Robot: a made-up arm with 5 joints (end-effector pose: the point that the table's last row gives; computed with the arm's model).
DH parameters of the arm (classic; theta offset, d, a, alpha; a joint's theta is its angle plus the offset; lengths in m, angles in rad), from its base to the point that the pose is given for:
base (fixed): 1.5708 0.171 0 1.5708
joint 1: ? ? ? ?
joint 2: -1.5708 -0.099 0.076 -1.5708
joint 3: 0 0.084 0.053 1.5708
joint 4: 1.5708 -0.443 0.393 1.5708
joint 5: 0 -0.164 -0.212 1.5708
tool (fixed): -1.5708 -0.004 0 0
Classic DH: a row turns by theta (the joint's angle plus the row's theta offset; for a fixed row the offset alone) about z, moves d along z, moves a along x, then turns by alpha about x.
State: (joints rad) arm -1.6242 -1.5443 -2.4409 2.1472 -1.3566
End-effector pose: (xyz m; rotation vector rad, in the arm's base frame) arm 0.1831 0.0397 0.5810 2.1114 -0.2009 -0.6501
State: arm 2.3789 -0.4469 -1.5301 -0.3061 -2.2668
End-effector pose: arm -0.6554 -0.2979 0.3815 -1.1073 1.7087 -0.5483
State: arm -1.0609 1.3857 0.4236 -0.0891 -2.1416
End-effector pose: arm 0.5612 0.2557 0.3603 1.2126 -1.3814 -0.3195
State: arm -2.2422 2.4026 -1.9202 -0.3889 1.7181
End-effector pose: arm 0.8019 -0.1386 0.2884 -0.0837 0.5524 0.9042
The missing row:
joint 1: 0 -0.053 -0.061 1.5708
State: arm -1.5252 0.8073 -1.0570 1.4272 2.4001
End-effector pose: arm -0.2866 0.8415 0.0263 1.2812 0.3330 2.8439
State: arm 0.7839 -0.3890 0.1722 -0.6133 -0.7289
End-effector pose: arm -0.2680 -0.1049 0.6354 1.3900 0.1656 1.1016
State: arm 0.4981 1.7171 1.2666 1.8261 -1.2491
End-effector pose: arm -0.2415 -0.2046 0.0105 0.4310 -0.7786 2.8486
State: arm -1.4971 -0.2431 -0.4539 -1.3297 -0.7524
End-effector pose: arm -0.5410 0.2644 0.0623 -0.8321 1.2504 1.0931
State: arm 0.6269 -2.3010 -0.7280 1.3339 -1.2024
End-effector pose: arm -0.0418 -0.3400 0.5156 2.3815 0.5682 1.0776
